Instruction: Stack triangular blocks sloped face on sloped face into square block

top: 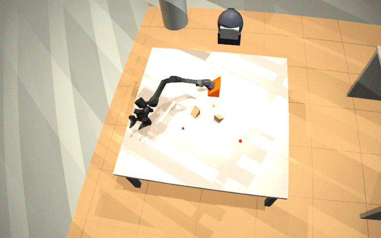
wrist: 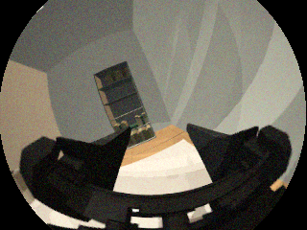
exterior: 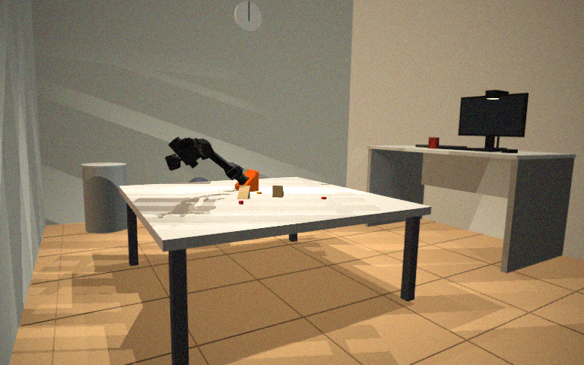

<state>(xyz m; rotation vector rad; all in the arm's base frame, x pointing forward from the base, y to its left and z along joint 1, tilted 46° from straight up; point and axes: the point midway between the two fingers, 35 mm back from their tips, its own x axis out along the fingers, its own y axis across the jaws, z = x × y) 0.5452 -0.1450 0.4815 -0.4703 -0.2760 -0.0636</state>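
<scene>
Now: the tan triangular block 55 cm to the left of my gripper tip, 32 cm behind it and 24 cm below it. Also, from my gripper tip: small yellow cube 49 cm to the left, 44 cm behind, 25 cm below.
</scene>
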